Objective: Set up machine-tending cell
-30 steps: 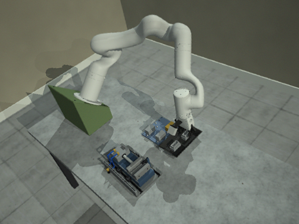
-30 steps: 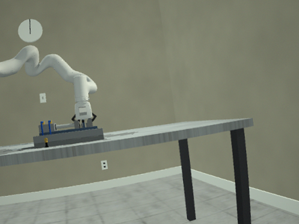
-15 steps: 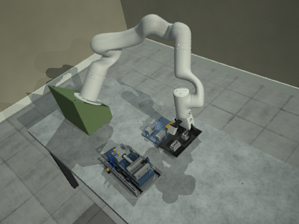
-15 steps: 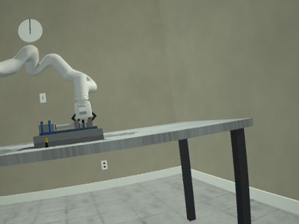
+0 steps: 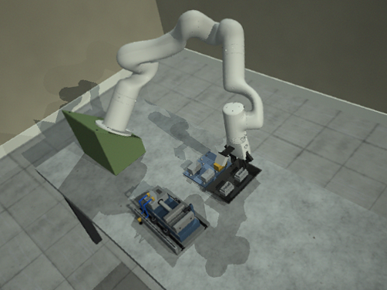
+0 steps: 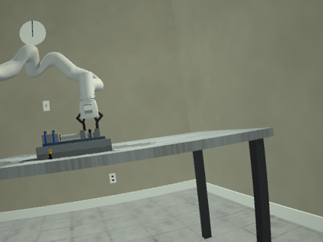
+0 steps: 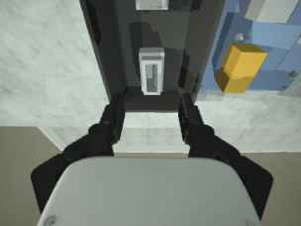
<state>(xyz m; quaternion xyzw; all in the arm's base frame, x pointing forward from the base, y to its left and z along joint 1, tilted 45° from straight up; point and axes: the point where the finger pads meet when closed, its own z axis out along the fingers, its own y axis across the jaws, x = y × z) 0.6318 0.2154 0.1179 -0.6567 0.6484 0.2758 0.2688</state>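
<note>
My hand is 21 cm past the aluminium blank, 10 cm to the left of it and 9 cm above it. Round my hand: moving jaw (37 cm to the right, 6 cm behind, 4 cm below); fixed jaw (37 cm to the right, 4 cm below); brass blank (12 cm behind, 9 cm below, 1 cm to the right).
</note>
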